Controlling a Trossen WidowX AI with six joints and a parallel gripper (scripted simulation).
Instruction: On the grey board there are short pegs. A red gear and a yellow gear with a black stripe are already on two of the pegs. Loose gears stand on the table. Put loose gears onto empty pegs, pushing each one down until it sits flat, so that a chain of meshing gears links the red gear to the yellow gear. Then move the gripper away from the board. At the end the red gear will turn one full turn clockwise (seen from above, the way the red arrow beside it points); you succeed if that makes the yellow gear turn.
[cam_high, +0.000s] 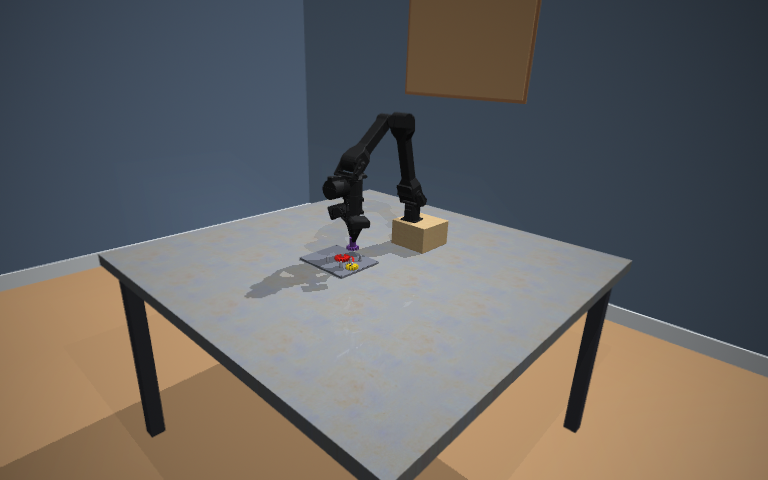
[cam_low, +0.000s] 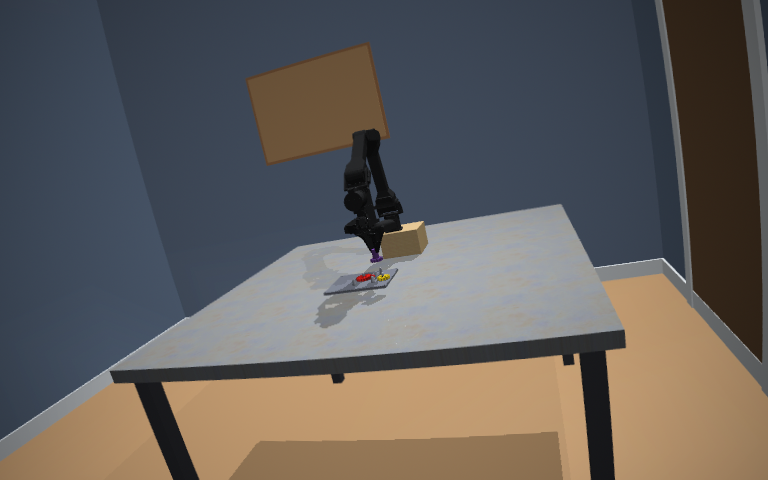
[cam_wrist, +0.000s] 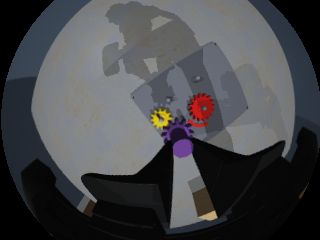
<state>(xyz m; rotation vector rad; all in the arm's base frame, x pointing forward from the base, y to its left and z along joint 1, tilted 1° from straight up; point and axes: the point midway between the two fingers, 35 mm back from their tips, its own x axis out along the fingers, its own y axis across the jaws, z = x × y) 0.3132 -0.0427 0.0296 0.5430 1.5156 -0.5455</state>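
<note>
My gripper tip is now 2 cm short of the yellow gear, 1 cm to the right of it and 8 cm above it. Also, from my gripper tip: red gear: 2 cm behind, 6 cm to the right, 8 cm below; purple gear: 1 cm below.
</note>
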